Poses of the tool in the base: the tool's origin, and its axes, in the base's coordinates. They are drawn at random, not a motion.
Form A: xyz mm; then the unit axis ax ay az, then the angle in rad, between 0 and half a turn.
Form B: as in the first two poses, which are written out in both.
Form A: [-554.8 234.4 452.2 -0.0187 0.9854 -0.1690 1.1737]
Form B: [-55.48 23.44 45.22 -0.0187 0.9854 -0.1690 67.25]
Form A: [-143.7 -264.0 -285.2 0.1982 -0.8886 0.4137 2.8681]
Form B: [-14.37 -26.40 -28.52 0.1982 -0.8886 0.4137 164.33]
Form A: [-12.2 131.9 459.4 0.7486 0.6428 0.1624 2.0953]
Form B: [-1.22 13.19 45.94 0.7486 0.6428 0.1624 120.05]
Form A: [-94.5 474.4 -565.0 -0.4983 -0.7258 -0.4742 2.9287]
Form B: [-9.45 47.44 -56.50 -0.4983 -0.7258 -0.4742 167.80]
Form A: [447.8 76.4 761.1 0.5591 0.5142 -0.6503 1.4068]
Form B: [44.78 7.64 76.11 0.5591 0.5142 -0.6503 80.60]
